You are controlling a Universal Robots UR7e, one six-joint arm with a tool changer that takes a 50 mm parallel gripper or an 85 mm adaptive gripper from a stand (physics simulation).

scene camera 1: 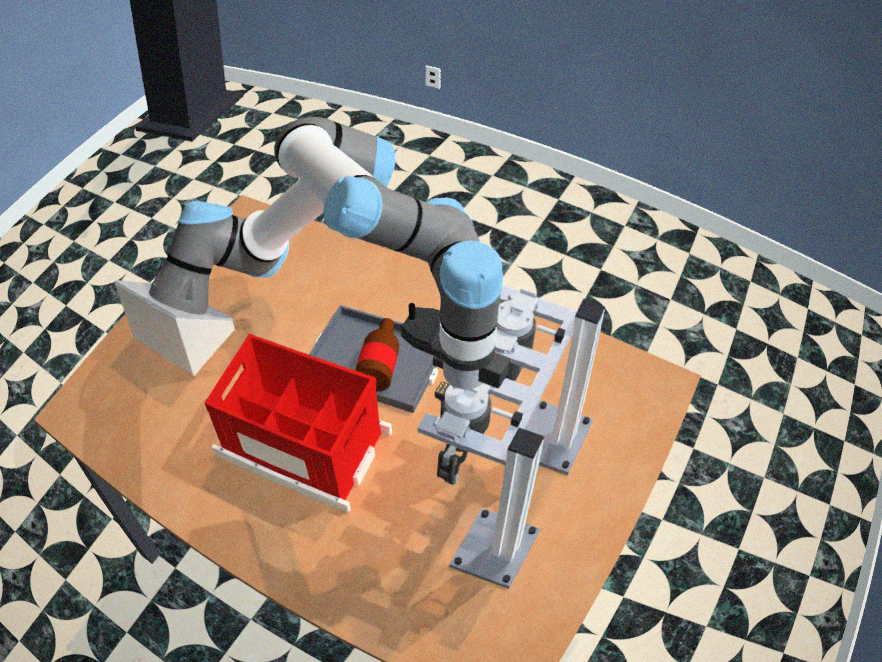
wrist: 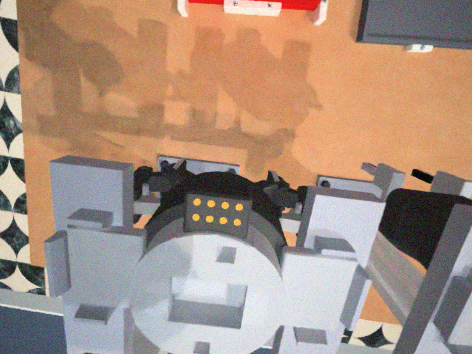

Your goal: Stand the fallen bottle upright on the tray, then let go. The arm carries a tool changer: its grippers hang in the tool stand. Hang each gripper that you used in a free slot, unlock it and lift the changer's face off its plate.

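Where they show: arm's base, link origin: (scene camera 1: 176, 302).
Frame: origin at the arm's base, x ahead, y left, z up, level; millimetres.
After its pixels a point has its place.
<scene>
The brown bottle (scene camera 1: 377, 356) @[x 465, y 88, z -42 mm] with a red label lies on its side on the grey tray (scene camera 1: 413, 349) @[x 493, y 190, z -115 mm] (wrist: 420, 20) @[x 523, y 132, z -115 mm], neck towards the back. The arm carries no gripper; its changer end (scene camera 1: 460, 371) is over the near slot of the tool stand (scene camera 1: 578, 384) @[x 867, y 77, z 93 mm] (wrist: 92, 192) @[x 704, y -182, z 222 mm]. The adaptive gripper (scene camera 1: 449, 466) (wrist: 225, 181) hangs in that slot, empty, with its fingers apart. Its round plate (wrist: 207, 250) @[x 714, y -131, z 240 mm] is uncovered below the wrist camera, apart from the changer's face. Another gripper (scene camera 1: 515, 322) (wrist: 420, 220) hangs in the far slot; its fingers are hidden.
A red divided crate (scene camera 1: 272, 456) @[x 397, y -218, z -36 mm] (wrist: 300, 4) @[x 527, y -52, z -98 mm] stands left of the tray, between white stop strips (scene camera 1: 281, 478) @[x 412, y -228, z -91 mm]. The stand's near post (scene camera 1: 517, 491) @[x 856, y -195, z 137 mm] rises from the table (scene camera 1: 398, 570) @[x 692, y -298, z -119 mm] at the front right. A dark column (scene camera 1: 181, 64) stands behind the arm's base.
</scene>
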